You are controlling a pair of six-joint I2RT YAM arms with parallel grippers.
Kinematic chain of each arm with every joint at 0, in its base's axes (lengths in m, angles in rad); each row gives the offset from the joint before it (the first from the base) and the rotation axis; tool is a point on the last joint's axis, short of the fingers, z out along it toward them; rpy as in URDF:
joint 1: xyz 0 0 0.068 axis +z
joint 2: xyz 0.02 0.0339 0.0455 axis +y
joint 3: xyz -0.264 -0.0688 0 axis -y
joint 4: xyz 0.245 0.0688 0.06 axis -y
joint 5: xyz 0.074 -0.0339 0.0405 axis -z
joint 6: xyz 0.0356 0 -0.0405 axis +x
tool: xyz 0 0 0 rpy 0 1.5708 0
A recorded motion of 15 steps. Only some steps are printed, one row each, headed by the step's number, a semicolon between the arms.
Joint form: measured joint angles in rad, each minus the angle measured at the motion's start. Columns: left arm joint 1, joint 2, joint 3, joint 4, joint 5, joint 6; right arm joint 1, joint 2, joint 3, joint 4, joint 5, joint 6.
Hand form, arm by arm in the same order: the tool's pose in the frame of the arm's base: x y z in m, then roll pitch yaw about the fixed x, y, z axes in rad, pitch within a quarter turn. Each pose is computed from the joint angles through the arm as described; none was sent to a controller.
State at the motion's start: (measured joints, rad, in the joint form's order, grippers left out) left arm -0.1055 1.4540 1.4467 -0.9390 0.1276 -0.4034; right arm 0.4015 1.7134 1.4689 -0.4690 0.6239 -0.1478
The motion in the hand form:
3: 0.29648 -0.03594 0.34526 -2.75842 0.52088 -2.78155; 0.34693 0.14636 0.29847 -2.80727 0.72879 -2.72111
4: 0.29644 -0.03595 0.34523 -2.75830 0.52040 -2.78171; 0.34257 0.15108 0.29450 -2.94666 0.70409 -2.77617
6: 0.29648 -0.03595 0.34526 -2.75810 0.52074 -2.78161; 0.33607 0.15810 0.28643 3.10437 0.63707 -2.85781
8: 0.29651 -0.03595 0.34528 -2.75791 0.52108 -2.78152; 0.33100 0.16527 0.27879 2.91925 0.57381 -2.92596
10: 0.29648 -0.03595 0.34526 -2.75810 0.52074 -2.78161; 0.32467 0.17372 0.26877 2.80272 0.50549 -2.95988
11: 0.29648 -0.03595 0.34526 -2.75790 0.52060 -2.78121; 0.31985 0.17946 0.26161 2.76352 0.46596 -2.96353
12: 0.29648 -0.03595 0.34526 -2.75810 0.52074 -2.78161; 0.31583 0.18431 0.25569 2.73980 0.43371 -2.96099
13: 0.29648 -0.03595 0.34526 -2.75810 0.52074 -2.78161; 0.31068 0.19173 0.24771 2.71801 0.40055 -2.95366
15: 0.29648 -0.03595 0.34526 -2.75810 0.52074 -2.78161; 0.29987 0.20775 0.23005 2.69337 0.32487 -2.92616
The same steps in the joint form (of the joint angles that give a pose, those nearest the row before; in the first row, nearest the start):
3: 0.0000 0.0000 0.0000 0.0004 -0.0004 0.0000; 0.0294 -0.0183 -0.0004 -0.1492 -0.2827 0.1560
4: 0.0000 0.0000 0.0000 0.0000 0.0000 0.0000; 0.0366 -0.0179 -0.0030 -0.1804 -0.3822 0.2048
6: 0.0000 0.0000 0.0000 0.0004 0.0000 0.0000; 0.0439 -0.0130 -0.0115 -0.2231 -0.5650 0.2777
8: 0.0000 0.0000 0.0000 0.0008 0.0000 0.0000; 0.0530 -0.0076 -0.0282 -0.2316 -0.7130 0.3487
10: 0.0000 0.0000 0.0000 0.0004 0.0000 0.0000; 0.0717 -0.0011 -0.0545 -0.2304 -0.8122 0.4067
11: 0.0000 0.0000 0.0000 0.0004 0.0000 -0.0004; 0.0881 0.0031 -0.0740 -0.2289 -0.8492 0.4326
12: 0.0000 0.0000 0.0000 0.0004 0.0000 0.0000; 0.1026 0.0080 -0.0881 -0.2296 -0.8743 0.4501
13: 0.0000 0.0000 0.0000 0.0004 0.0000 0.0000; 0.1251 0.0160 -0.1072 -0.2220 -0.8968 0.4711
15: 0.0000 0.0000 0.0000 0.0004 0.0000 0.0000; 0.1747 0.0435 -0.1362 -0.2186 -0.9327 0.5066

